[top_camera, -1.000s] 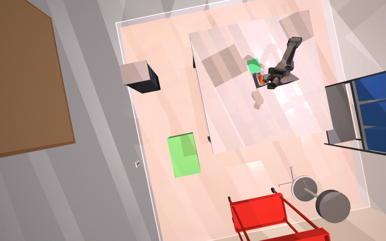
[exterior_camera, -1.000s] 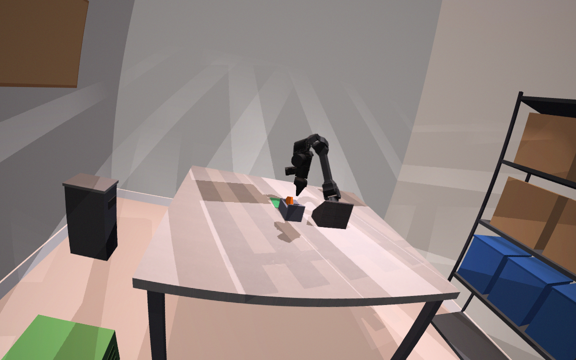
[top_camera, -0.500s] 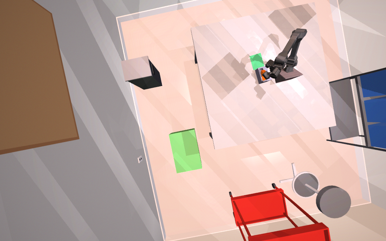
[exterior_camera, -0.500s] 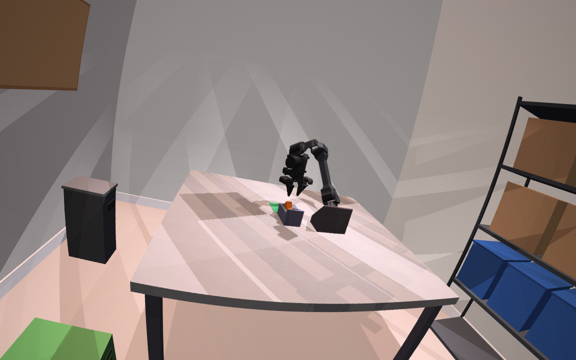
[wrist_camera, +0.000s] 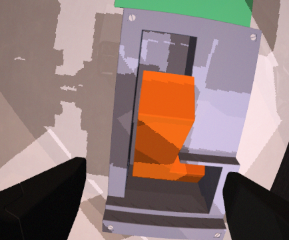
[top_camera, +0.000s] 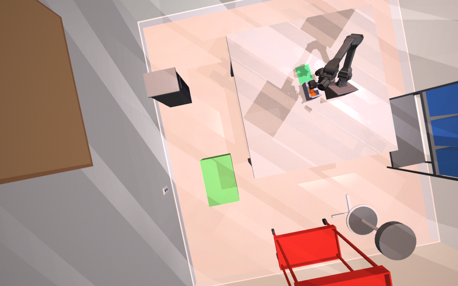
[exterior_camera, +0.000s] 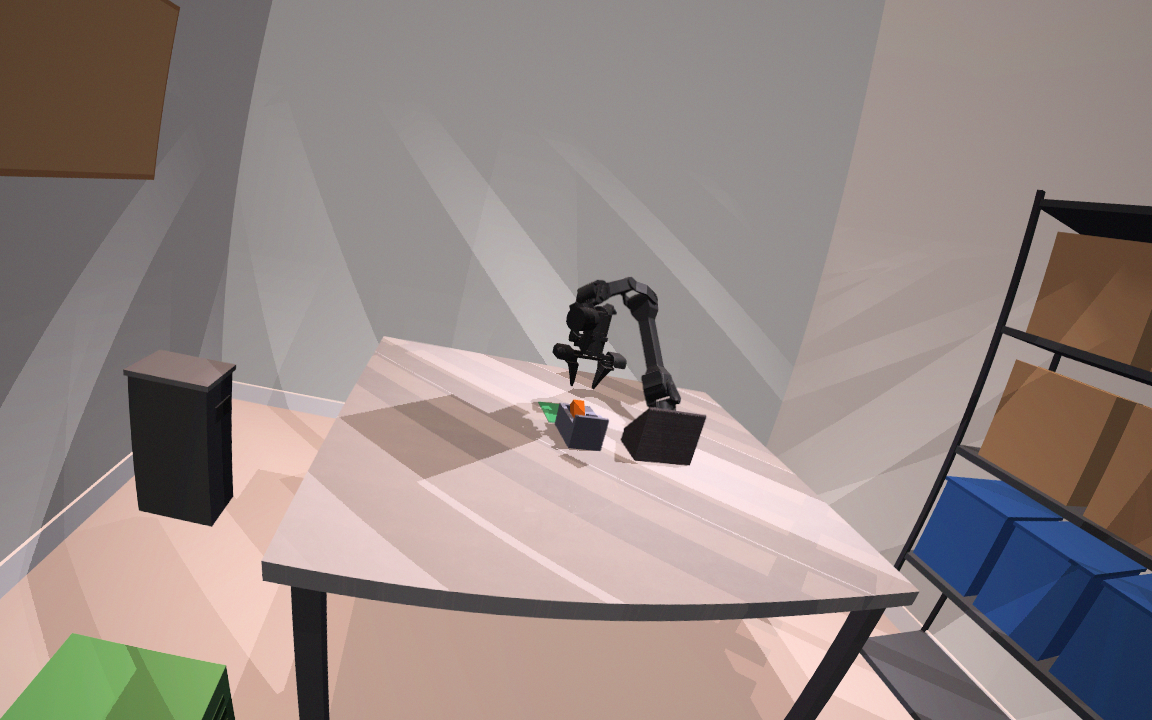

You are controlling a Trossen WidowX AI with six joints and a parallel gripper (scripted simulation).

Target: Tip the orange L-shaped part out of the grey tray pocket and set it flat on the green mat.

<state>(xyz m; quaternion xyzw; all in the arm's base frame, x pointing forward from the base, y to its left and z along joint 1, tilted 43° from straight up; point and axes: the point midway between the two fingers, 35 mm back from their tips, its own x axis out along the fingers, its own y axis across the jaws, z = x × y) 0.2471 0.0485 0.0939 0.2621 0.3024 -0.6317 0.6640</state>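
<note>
The orange L-shaped part is 100 mm below my gripper tip, 30 mm to the left of it and 20 mm behind it. Also, from my gripper tip: green mat: 150 mm to the right, 150 mm below, 10 mm behind; tray: 150 mm below, 20 mm behind, 10 mm to the left.
</note>
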